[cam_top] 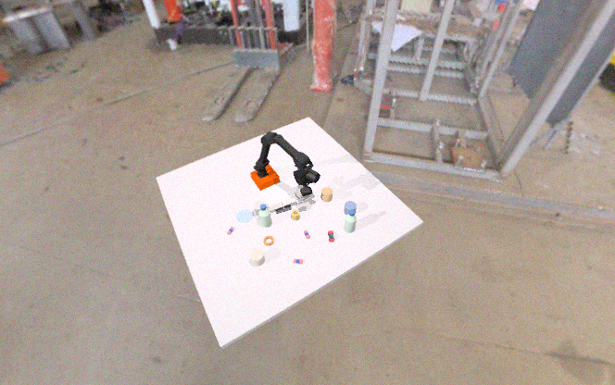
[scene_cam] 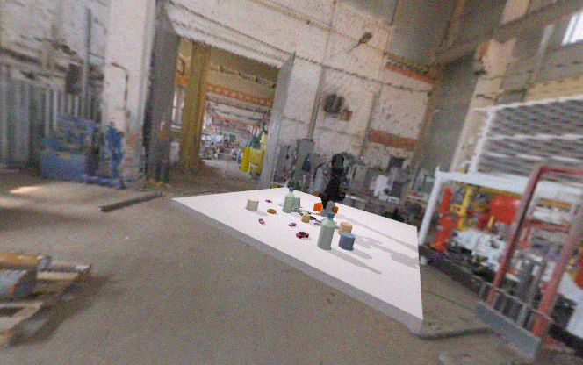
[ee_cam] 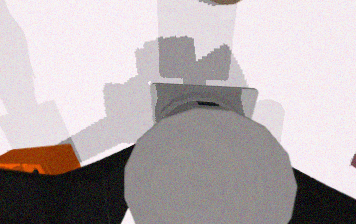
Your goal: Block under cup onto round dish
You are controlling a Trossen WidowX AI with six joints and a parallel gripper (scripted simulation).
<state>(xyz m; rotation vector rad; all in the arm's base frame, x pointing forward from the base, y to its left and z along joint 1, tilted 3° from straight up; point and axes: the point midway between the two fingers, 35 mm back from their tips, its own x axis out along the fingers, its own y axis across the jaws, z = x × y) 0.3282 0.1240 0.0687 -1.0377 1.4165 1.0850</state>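
Right now my gripper tip is 20 mm above the pale green block and 10 mm to the left of it. The rest, counted from my gripper tip: cup (20 mm to the left, 10 mm above); yellow spool (100 mm to the right, 80 mm below, 80 mm ahead); balance (130 mm to the right, 70 mm below, 30 mm behind).
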